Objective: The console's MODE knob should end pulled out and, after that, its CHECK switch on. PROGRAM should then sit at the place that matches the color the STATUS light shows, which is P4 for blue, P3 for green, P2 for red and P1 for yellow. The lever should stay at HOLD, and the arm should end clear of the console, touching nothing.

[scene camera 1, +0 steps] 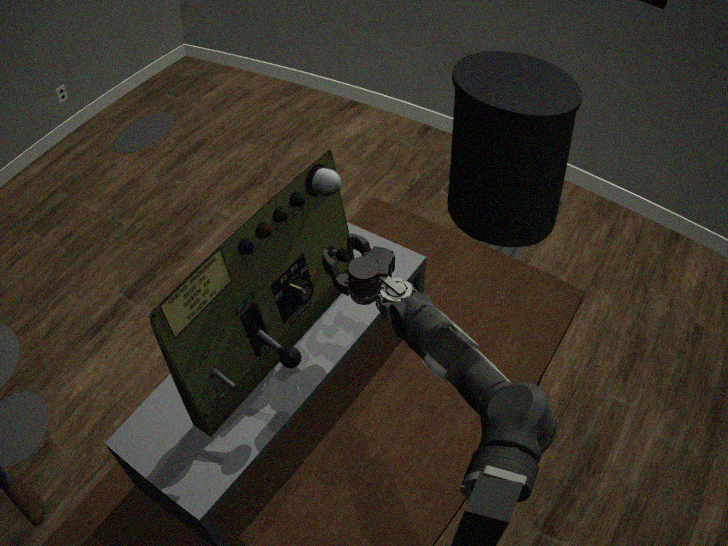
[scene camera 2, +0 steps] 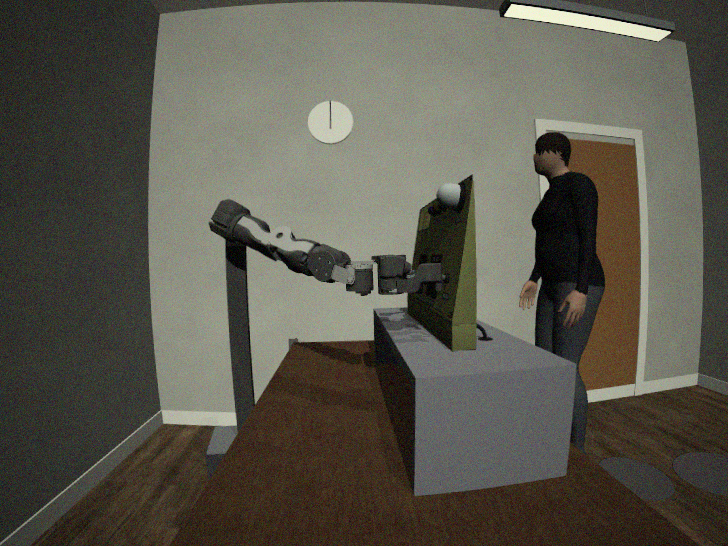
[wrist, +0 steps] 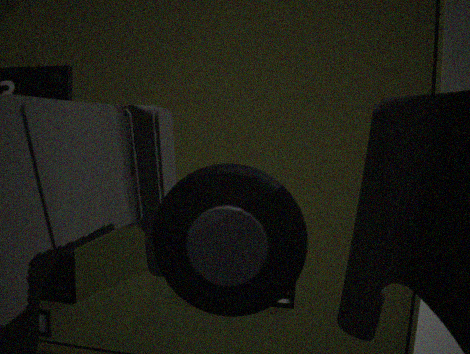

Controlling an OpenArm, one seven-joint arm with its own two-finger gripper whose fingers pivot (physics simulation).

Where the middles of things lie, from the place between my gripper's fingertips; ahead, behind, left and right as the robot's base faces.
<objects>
My gripper is now right at the mode knob (wrist: 229,239). From my hand the other things lie so: green console (scene camera 1: 204,325): 18 cm to the left, 5 cm ahead, 3 cm above.
</objects>
